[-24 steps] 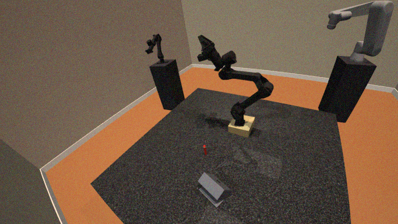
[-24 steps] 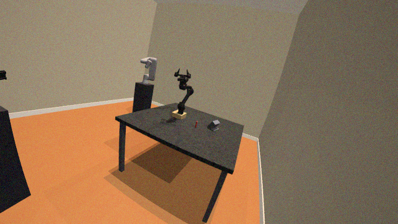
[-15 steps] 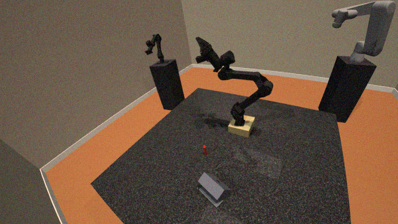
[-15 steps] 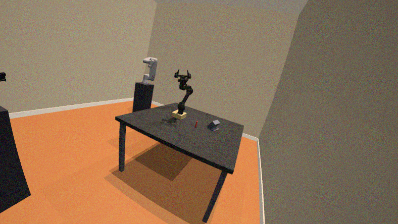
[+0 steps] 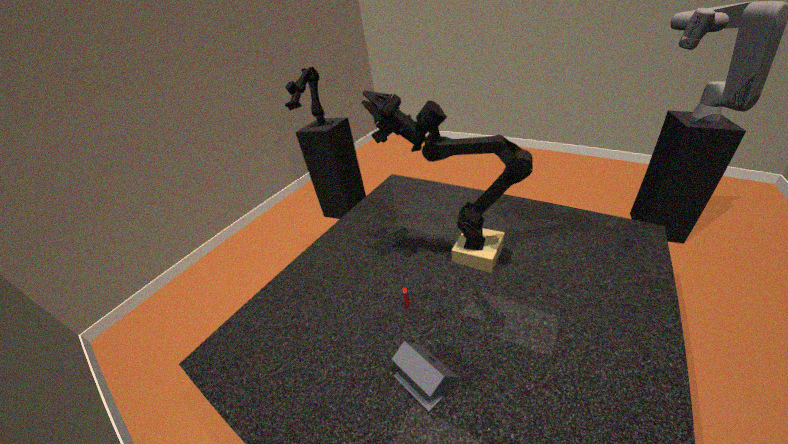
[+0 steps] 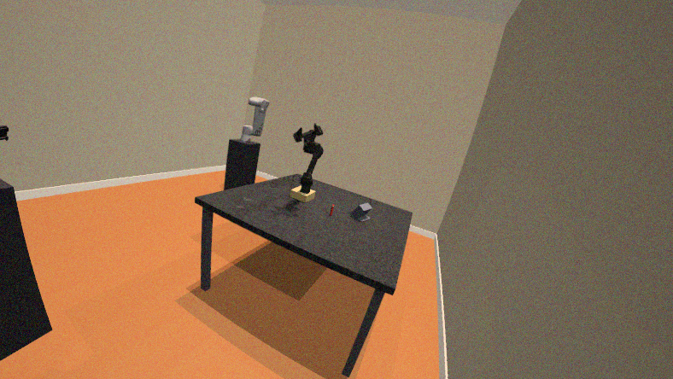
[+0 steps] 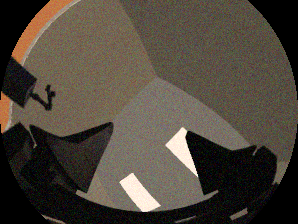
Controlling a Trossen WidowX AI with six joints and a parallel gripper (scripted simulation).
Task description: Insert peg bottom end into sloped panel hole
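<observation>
The red peg is 520 mm below my gripper tip, 240 mm ahead of it and 160 mm to the left of it. From my gripper tip the other things lie so: grey sloped panel 530 mm below, 440 mm ahead, 290 mm to the left.
</observation>
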